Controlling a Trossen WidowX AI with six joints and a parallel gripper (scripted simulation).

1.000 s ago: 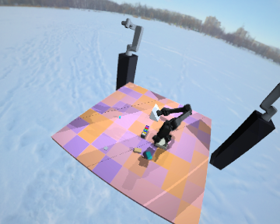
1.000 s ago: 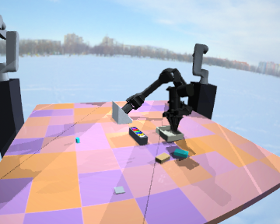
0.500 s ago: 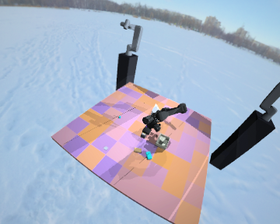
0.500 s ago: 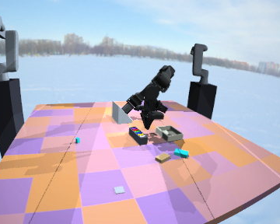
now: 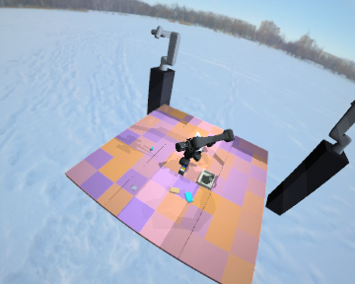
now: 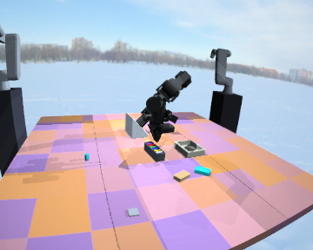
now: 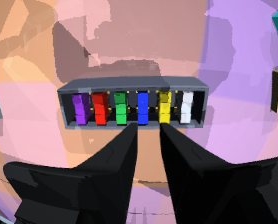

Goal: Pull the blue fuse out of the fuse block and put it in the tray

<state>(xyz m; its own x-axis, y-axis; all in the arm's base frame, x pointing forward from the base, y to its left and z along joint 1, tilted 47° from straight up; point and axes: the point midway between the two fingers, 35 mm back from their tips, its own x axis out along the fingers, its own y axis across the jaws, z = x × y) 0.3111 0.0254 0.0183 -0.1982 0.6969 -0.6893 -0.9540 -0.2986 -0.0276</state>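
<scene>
Right now my gripper tip is 50 mm above the blue fuse. Round my gripper tip: cyan block: 170 mm ahead, 160 mm to the left, 70 mm below; grey tray: 40 mm behind, 180 mm to the left, 70 mm below; tan block: 190 mm ahead, 60 mm to the left, 70 mm below.
</scene>
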